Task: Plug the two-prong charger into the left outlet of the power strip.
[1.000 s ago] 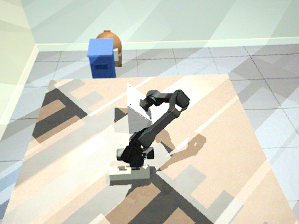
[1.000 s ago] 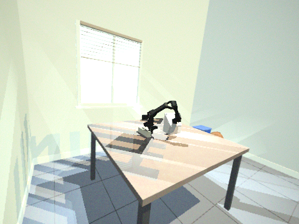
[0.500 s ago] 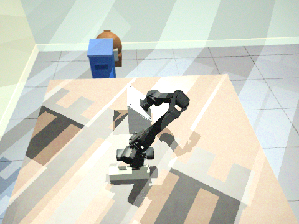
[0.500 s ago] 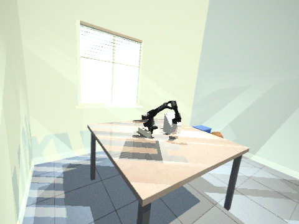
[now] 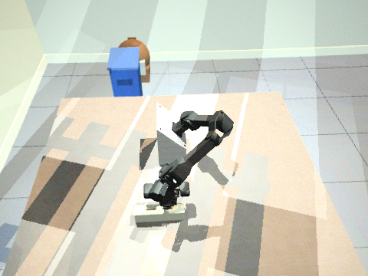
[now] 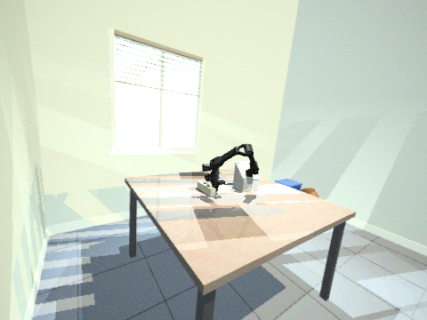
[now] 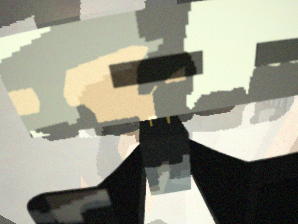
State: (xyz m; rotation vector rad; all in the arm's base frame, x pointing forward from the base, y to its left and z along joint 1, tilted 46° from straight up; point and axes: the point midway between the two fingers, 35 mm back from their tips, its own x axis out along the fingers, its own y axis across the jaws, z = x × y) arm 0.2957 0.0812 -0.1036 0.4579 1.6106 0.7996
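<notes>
Right now the dark charger is 2 cm ahead of my gripper tip and 1 cm above it.
</notes>
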